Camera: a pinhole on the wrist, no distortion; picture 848 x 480 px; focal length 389.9 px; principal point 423.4 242.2 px. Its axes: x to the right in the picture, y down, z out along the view. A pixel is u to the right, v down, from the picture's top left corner.
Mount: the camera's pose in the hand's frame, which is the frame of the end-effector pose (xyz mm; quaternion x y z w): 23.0 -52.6 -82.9 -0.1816 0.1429 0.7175 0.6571
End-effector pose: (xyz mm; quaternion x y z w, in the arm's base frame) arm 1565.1 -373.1 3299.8 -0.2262 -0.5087 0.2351 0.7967
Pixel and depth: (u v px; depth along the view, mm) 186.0 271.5 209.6
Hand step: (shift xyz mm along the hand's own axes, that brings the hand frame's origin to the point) 1.1 -74.8 161.0
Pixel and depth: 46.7 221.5 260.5
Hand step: 35.5 -159.9 263.1
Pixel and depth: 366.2 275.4 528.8
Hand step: -54.8 108.6 422.7
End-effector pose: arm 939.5 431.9 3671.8 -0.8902 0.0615 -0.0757 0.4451
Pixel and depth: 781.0 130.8 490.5
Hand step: 95.0 579.3 158.2
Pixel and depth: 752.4 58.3 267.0
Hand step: 113.0 278.7 58.8
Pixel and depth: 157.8 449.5 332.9
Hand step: -161.3 -123.9 310.2
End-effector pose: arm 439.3 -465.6 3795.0 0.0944 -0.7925 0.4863 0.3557
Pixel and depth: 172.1 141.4 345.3
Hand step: 102.4 -89.2 328.3
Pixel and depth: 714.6 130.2 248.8
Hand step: 62.9 230.2 58.4
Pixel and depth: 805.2 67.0 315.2
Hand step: 119.2 375.8 65.0
